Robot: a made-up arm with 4 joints.
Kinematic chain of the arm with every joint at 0, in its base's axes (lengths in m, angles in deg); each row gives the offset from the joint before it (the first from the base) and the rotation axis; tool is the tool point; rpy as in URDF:
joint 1: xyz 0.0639 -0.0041 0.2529 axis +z
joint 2: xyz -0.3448 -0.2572 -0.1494 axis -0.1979 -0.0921 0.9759
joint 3: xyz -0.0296 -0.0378 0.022 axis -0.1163 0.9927 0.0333
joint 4: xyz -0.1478 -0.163 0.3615 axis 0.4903 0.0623 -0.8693
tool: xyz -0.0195 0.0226 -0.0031 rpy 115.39 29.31 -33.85
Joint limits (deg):
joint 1: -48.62..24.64
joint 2: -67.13..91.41
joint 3: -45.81..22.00
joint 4: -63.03..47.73
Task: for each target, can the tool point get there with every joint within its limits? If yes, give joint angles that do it. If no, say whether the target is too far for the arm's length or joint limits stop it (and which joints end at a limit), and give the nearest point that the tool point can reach.
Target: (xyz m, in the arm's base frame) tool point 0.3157 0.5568 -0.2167
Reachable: no: joint limits stop it (at a limit: joint 1, joint 2, joint 3) | nearest point -0.4047 0.5117 0.2895 | short by 0.882 m
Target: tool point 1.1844 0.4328 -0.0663
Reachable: no: too far | nearest point 0.1710 -0.6585 0.3309 | short by 1.541 m
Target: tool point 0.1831 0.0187 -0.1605
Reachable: no: joint limits stop it (at a limit: joint 1, joint 2, joint 3, joint 4) | nearest point 0.1710 -0.6585 0.3309 | short by 0.837 m
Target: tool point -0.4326 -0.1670 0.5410
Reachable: yes | joints -29.85 42.34 15.77 16.29
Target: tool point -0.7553 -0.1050 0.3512
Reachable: yes | joints -22.51 -10.35 -27.16 -33.17
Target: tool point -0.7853 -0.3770 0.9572
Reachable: no: too far | nearest point -0.5675 -0.2814 0.4963 | short by 0.519 m
